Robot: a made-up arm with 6 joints. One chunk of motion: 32 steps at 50 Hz.
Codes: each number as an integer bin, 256 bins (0 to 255) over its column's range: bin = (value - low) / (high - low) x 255, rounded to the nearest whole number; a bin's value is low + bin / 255 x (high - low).
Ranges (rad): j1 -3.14..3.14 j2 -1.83..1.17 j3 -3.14..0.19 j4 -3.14..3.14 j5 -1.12..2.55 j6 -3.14..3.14
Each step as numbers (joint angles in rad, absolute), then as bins.
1 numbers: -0.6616 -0.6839 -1.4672 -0.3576 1.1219 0.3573
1 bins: 101 97 128 113 156 142
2 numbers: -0.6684 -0.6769 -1.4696 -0.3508 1.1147 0.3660
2 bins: 100 98 128 113 155 142
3 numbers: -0.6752 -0.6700 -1.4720 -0.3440 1.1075 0.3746
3 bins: 100 99 128 114 155 143
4 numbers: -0.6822 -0.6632 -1.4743 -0.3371 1.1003 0.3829
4 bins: 100 99 128 114 154 143
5 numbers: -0.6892 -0.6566 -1.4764 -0.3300 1.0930 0.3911
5 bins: 100 100 127 114 154 143
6 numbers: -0.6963 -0.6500 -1.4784 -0.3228 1.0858 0.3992
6 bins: 99 100 127 114 153 144
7 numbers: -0.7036 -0.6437 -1.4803 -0.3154 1.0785 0.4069
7 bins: 99 101 127 115 153 144
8 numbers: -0.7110 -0.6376 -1.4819 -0.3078 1.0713 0.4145
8 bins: 99 101 127 115 152 144
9 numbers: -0.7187 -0.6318 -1.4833 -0.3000 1.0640 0.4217
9 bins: 98 102 127 115 152 145
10 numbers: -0.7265 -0.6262 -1.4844 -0.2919 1.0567 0.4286
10 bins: 98 102 127 116 151 145
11 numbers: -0.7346 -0.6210 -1.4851 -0.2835 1.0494 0.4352
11 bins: 98 103 127 116 151 145
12 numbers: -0.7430 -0.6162 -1.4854 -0.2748 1.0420 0.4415
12 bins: 97 103 127 116 150 145
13 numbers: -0.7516 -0.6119 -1.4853 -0.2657 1.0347 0.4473
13 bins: 97 104 127 117 150 146
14 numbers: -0.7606 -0.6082 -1.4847 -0.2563 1.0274 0.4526
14 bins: 97 104 127 117 149 146
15 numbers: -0.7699 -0.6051 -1.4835 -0.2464 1.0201 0.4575
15 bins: 96 104 127 117 149 146
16 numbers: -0.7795 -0.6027 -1.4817 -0.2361 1.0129 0.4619
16 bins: 96 104 127 118 148 146
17 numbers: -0.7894 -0.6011 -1.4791 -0.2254 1.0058 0.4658
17 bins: 95 104 127 118 148 146
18 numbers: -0.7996 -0.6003 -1.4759 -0.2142 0.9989 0.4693
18 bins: 95 105 127 119 147 147
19 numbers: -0.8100 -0.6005 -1.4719 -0.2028 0.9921 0.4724
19 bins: 95 105 128 119 147 147
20 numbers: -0.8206 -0.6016 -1.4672 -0.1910 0.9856 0.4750
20 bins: 94 104 128 120 146 147
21 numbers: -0.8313 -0.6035 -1.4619 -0.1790 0.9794 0.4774
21 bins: 94 104 129 120 146 147
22 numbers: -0.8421 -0.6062 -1.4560 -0.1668 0.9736 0.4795
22 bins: 93 104 129 121 145 147
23 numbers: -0.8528 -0.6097 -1.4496 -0.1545 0.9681 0.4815
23 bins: 93 104 129 121 145 147
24 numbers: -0.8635 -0.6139 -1.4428 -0.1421 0.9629 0.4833
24 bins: 92 103 130 122 145 147
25 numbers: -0.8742 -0.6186 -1.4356 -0.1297 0.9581 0.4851
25 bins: 92 103 131 122 144 147
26 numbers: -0.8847 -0.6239 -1.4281 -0.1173 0.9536 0.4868
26 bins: 92 103 131 123 144 147
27 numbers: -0.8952 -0.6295 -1.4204 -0.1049 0.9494 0.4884
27 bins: 91 102 132 123 144 147
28 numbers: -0.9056 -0.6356 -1.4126 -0.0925 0.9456 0.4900
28 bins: 91 102 132 124 144 147
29 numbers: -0.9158 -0.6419 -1.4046 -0.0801 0.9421 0.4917
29 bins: 90 101 133 124 143 147
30 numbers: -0.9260 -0.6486 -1.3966 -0.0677 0.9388 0.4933
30 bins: 90 100 134 125 143 148
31 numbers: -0.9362 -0.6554 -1.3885 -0.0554 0.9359 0.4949
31 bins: 89 100 134 125 143 148
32 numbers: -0.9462 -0.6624 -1.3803 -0.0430 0.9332 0.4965
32 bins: 89 99 135 126 143 148
